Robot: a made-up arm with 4 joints.
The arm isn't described. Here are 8 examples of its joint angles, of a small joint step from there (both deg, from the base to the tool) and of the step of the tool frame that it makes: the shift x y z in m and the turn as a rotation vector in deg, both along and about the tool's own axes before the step.
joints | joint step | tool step
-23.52 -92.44 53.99 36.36 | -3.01 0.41 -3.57 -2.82 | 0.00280 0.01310 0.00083 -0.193 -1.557 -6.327
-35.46 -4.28 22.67 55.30 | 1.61 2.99 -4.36 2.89 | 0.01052 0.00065 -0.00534 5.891 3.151 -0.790
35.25 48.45 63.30 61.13 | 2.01 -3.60 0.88 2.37 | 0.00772 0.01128 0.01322 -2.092 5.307 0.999
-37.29 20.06 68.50 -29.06 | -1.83 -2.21 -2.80 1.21 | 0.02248 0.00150 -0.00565 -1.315 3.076 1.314
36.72 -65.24 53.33 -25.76 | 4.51 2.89 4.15 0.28 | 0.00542 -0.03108 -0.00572 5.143 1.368 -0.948
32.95 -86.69 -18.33 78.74 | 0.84 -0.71 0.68 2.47 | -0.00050 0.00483 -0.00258 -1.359 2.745 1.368
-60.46 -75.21 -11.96 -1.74 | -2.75 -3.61 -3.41 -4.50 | -0.01995 0.01028 0.01818 -2.627 -6.030 -5.930
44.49 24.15 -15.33 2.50 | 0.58 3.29 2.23 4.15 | 0.00104 -0.00846 -0.02219 2.767 3.462 3.734
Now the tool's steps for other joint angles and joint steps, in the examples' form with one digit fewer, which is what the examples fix.
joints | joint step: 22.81 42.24 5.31 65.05 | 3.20 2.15 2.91 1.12
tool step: -0.0025 0.0145 -0.0188 0.73 -2.11 0.61
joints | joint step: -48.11 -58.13 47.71 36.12 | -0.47 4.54 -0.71 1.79
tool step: -0.0079 0.0008 -0.0249 2.69 -1.73 -0.52
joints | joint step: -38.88 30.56 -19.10 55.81 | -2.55 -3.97 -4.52 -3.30
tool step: 0.0035 -0.0013 0.0277 -1.29 -0.41 -5.59
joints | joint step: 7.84 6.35 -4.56 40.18 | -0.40 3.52 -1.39 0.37
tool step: 0.0077 -0.0128 -0.0112 3.59 0.40 0.94
